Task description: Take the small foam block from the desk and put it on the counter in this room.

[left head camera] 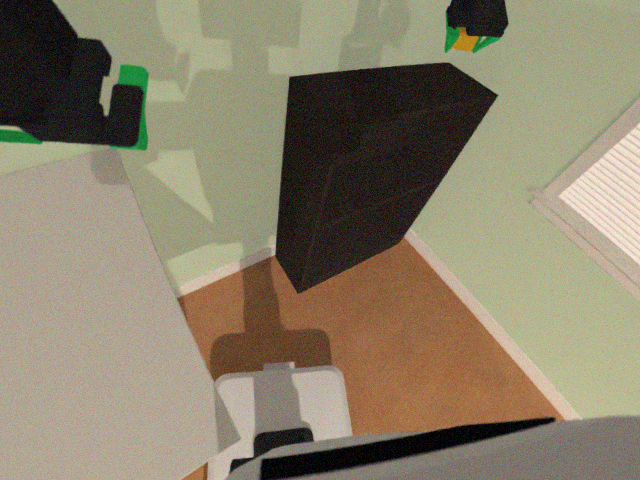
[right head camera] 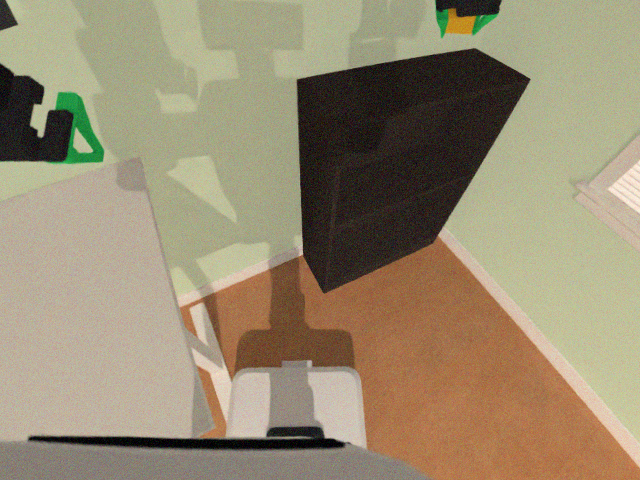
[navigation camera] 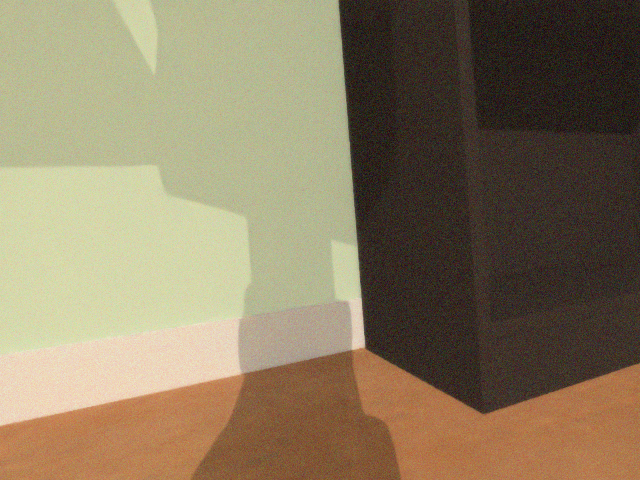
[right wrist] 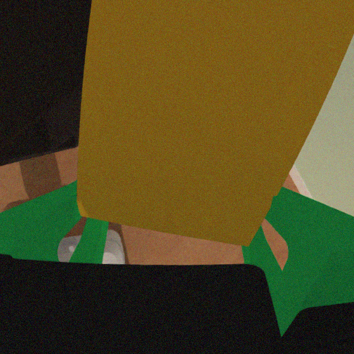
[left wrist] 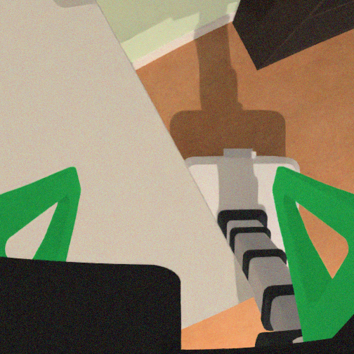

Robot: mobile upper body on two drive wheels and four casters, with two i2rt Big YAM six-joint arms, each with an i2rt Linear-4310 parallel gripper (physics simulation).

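Places are measured from the left arm's base along level axes (x ahead, y left, z up), in millimetres.
Pixels of known places: left gripper, fingertip midpoint: point(left head camera: 94, 140) point(right head camera: 63, 155); right gripper, fingertip midpoint: point(left head camera: 459, 50) point(right head camera: 457, 34).
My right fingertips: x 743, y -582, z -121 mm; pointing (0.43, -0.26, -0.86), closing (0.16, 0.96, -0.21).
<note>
Behind a point stands the place of what it marks.
The small foam block shows as a yellow-orange block point(left head camera: 464, 41) {x 739, y -581, z -101 mm} point(right head camera: 459, 23) {x 740, y -577, z -101 mm} point(right wrist: 200, 110) between the green fingers of my right gripper point(left head camera: 461, 45) {x 743, y -582, z -121 mm} point(right head camera: 458, 29) {x 743, y -582, z -121 mm} point(right wrist: 172, 176). That gripper is shut on it and holds it up in the air, above and beyond the dark cabinet in the head camera pictures. My left gripper point(left head camera: 82, 139) {x 356, y 6, z -127 mm} point(left wrist: 176, 177) is open and empty, over the edge of a wide light grey top point(left head camera: 93, 284) {x 367, y 158, z -460 mm} point(right head camera: 87, 289) {x 342, y 190, z -460 mm} point(left wrist: 75, 100). I cannot tell whether this top is the desk or the counter.
A tall dark cabinet point(left head camera: 361, 170) {x 1108, y -628, z -798 mm} point(right head camera: 392, 165) {x 1131, y -672, z -798 mm} point(left wrist: 295, 30) point(navigation camera: 413, 206) stands against the green wall point(navigation camera: 232, 129) {x 941, y -49, z -1013 mm}, ahead of my white base point(left head camera: 323, 397) {x 199, y -388, z -1150 mm} point(right head camera: 338, 403) {x 181, y -388, z -1150 mm}. A slatted window blind point(left head camera: 610, 191) {x 654, y -1399, z -421 mm} is at the right. The light grey top's edge runs close beside the base.
</note>
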